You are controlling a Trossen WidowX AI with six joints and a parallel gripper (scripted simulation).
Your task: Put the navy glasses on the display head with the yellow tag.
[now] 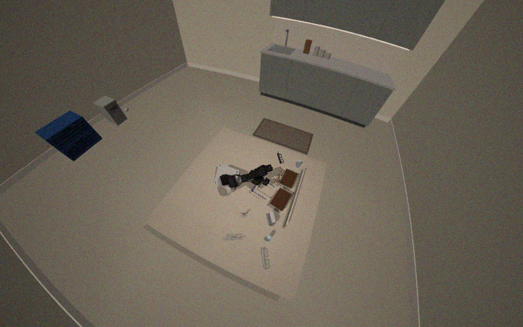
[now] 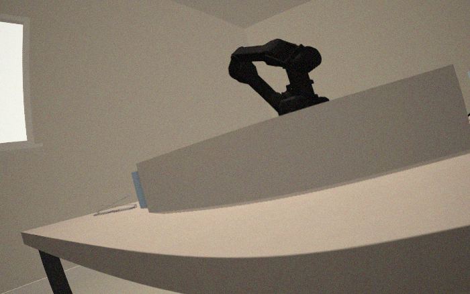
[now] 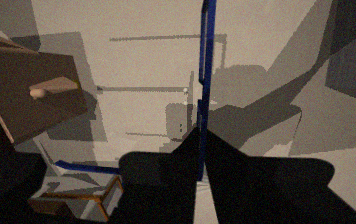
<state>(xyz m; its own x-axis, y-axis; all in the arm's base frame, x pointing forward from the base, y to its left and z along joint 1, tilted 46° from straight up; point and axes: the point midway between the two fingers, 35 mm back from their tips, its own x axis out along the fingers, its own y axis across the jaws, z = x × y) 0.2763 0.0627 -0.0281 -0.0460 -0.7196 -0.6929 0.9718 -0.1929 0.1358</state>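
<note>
My gripper tip is now 21 cm short of the display head, 9 cm to the left of it and 2 cm above it. Round my gripper tip: white block: 27 cm to the right, 21 cm ahead, 2 cm below; then upright board: 35 cm ahead, 2 cm below, 1 cm to the left; then pale round post: 30 cm to the right, 5 cm below, 1 cm behind.
</note>
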